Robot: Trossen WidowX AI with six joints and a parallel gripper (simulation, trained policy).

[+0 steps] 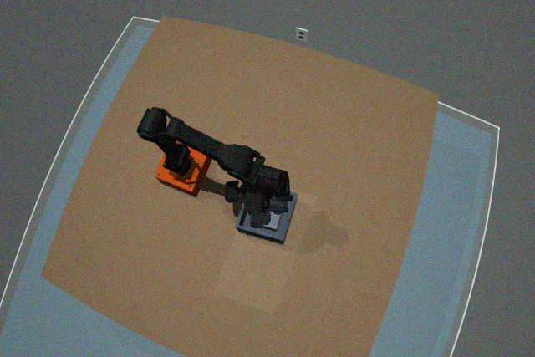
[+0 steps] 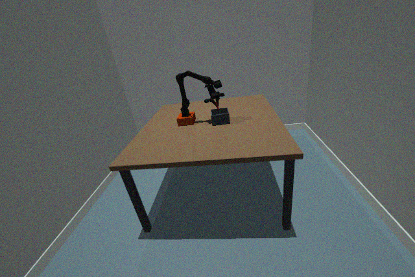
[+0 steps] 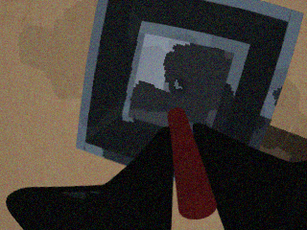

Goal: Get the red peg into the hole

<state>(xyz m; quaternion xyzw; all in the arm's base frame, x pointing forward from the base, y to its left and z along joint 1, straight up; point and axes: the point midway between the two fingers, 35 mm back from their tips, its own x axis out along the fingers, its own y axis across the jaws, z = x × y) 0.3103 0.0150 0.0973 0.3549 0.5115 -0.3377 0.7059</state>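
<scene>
Right now the red peg is 10 mm above my gripper tip. From my gripper tip the other things lie so: plate: 90 mm below, 20 mm to the right, 20 mm ahead; then grey box: 110 mm below, 20 mm to the right, 20 mm ahead.
</scene>
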